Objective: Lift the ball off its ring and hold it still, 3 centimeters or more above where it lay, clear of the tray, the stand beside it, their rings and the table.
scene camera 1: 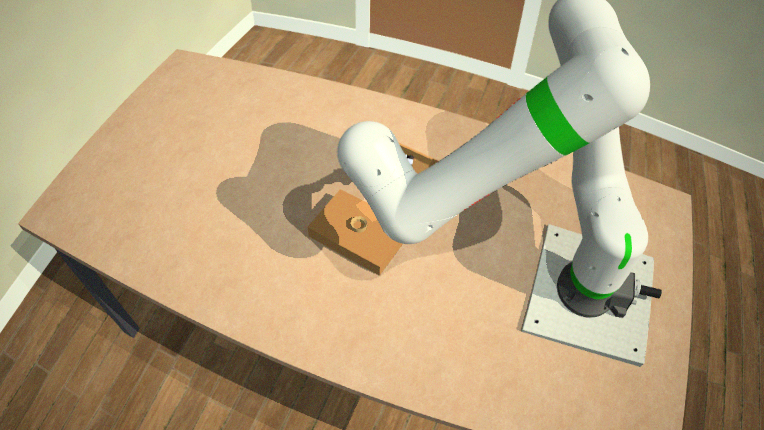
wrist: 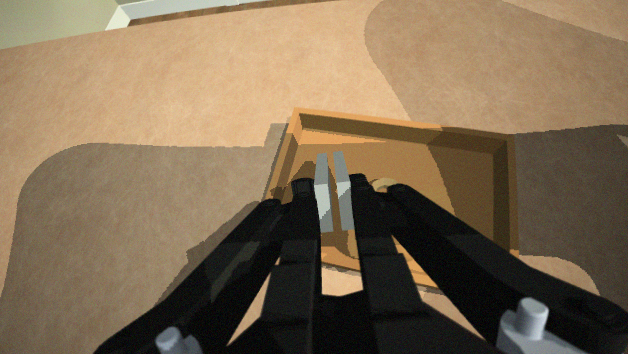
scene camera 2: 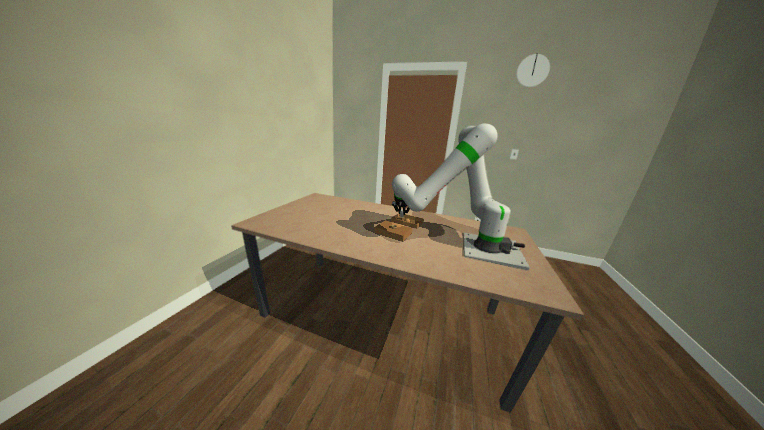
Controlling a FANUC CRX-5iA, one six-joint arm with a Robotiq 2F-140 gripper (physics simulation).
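Pixels of known places: gripper, fingertip midpoint: (wrist: 331, 170) (scene camera 2: 402, 216); arm's base, origin of the base link: (scene camera 1: 586, 289) (scene camera 2: 487, 246).
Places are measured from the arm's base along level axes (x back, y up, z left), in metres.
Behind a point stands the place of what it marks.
Note:
My gripper (wrist: 331, 170) @(x -0.529, y 0.017, z -0.225 m) (scene camera 2: 402, 214) @(x -0.529, y 0.017, z -0.225 m) is drawn almost fully together over the left part of the tray (wrist: 370, 120) @(x -0.492, y 0.014, z -0.271 m), with a narrow gap between the grey pads and nothing between them. In scene camera 1 the arm hides most of it. The tray is orange-brown and low-walled; part of it shows behind the arm in scene camera 1. A pale ring (wrist: 384, 181) @(x -0.485, y -0.001, z -0.219 m) on the tray floor is partly hidden by the right finger linkage. The ball cannot be made out in any view. The brown block stand (scene camera 1: 374, 246) @(x -0.493, y 0.023, z 0.043 m) (scene camera 2: 400, 235) @(x -0.485, y 0.018, z 0.081 m) bears another ring (scene camera 1: 349, 224) @(x -0.563, y 0.023, z 0.004 m) on its top.
The white arm (scene camera 1: 470, 154) @(x -0.333, y 0.405, z 0.085 m) (scene camera 2: 443, 176) @(x -0.306, y 0.378, z 0.109 m) reaches across the tray and stand from its base plate (scene camera 1: 582, 336) @(x 0.003, y 0.002, z 0.123 m) (scene camera 2: 497, 259) @(x 0.022, y 0.002, z 0.131 m). The stand is close beside the tray. Arm shadows fall on the wooden table (scene camera 1: 213, 213) @(x -0.902, y -0.014, z 0.051 m) (scene camera 2: 299, 235) @(x -1.033, y -0.014, z 0.236 m) around them.

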